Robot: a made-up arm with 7 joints. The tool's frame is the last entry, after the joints. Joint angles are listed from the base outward.
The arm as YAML. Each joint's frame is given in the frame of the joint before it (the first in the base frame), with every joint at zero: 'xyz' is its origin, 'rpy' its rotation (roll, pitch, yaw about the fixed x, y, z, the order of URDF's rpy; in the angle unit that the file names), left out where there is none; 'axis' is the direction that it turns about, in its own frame. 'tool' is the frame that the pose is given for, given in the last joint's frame.
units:
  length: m
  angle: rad
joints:
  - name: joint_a
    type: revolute
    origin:
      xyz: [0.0, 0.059, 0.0]
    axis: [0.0, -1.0, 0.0]
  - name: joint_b
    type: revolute
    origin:
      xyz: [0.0, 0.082, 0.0]
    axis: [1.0, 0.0, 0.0]
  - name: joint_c
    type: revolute
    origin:
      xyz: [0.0, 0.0, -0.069]
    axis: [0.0, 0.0, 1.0]
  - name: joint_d
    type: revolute
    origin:
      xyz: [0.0, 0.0, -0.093]
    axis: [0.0, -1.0, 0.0]
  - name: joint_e
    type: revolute
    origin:
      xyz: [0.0, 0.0, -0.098]
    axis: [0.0, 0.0, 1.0]
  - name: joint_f
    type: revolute
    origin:
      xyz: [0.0, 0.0, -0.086]
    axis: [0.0, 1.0, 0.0]
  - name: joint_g
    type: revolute
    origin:
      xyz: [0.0, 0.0, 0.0]
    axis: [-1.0, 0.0, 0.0]
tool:
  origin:
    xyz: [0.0, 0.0, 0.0]
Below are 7 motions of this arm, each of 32 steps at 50 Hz.
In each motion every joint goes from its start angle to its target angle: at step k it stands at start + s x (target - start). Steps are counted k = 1, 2, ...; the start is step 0. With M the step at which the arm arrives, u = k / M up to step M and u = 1 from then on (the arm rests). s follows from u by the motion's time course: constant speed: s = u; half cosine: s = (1 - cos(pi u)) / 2; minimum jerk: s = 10 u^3 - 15 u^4 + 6 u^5.
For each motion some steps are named. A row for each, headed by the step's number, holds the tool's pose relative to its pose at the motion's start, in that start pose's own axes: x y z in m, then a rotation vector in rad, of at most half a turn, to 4 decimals.
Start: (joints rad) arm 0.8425 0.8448 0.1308 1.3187 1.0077 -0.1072 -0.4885
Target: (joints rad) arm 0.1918 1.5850 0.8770 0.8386 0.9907 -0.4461 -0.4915
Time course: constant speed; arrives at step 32
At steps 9, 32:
9: 0.0383 0.0576 -0.0176 0.1961 -0.1994 -0.1594
32: 0.1726 0.0817 -0.0419 0.3159 -0.7894 -0.4121

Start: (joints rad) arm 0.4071 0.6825 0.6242 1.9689 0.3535 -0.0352 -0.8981
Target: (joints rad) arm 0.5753 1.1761 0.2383 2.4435 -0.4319 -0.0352 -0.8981
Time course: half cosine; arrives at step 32
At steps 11, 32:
11: 0.0306 -0.0198 0.0069 -0.1665 -0.3157 -0.0072
32: 0.0968 -0.0348 0.0542 -0.4618 -1.2112 0.0713

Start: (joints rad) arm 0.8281 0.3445 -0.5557 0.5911 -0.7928 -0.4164 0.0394
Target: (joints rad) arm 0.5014 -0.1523 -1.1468 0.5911 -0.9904 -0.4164 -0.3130
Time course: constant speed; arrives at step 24
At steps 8, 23, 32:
8: 0.0603 -0.0567 -0.0173 -0.1078 -0.2239 -0.0523
23: 0.1886 -0.1376 -0.0021 -0.1754 -0.7138 -0.0734
32: 0.1974 -0.1413 0.0007 -0.1733 -0.7482 -0.0708

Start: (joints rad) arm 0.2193 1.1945 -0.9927 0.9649 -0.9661 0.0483 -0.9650
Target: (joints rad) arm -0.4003 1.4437 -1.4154 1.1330 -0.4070 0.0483 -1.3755
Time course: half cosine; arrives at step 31
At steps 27, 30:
27: 0.0516 0.0156 0.1646 -0.3617 -0.1559 0.4218
30: 0.0514 0.0186 0.1712 -0.3820 -0.1562 0.4323

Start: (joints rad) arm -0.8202 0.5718 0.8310 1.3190 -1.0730 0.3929 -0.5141
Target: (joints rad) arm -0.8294 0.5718 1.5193 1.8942 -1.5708 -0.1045 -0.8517
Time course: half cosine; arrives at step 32
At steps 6, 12, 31, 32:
6: -0.0049 0.0104 -0.0075 0.1029 -0.0134 0.0049
12: -0.0204 0.0396 -0.0233 0.3748 -0.0490 -0.0140
31: -0.0760 0.1354 -0.0284 1.0959 -0.1890 -0.3530
32: -0.0762 0.1357 -0.0283 1.0978 -0.1896 -0.3548

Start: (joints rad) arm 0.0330 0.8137 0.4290 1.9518 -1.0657 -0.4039 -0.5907
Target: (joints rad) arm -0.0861 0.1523 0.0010 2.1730 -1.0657 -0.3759 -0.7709
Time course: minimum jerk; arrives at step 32
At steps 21, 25, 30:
21: 0.1013 -0.0123 0.0033 0.2730 0.3107 0.5001
25: 0.1177 -0.0079 -0.0020 0.3455 0.3896 0.5826
30: 0.1246 -0.0053 -0.0050 0.3813 0.4284 0.6189

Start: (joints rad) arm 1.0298 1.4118 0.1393 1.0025 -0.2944 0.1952 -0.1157
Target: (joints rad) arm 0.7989 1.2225 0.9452 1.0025 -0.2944 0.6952 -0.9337
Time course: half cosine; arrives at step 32
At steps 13, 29, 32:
13: -0.0151 0.0116 0.0017 0.3627 0.2922 0.1200
29: -0.0605 0.0258 0.0176 0.8831 0.9335 0.1079
32: -0.0624 0.0261 0.0185 0.8977 0.9575 0.1016

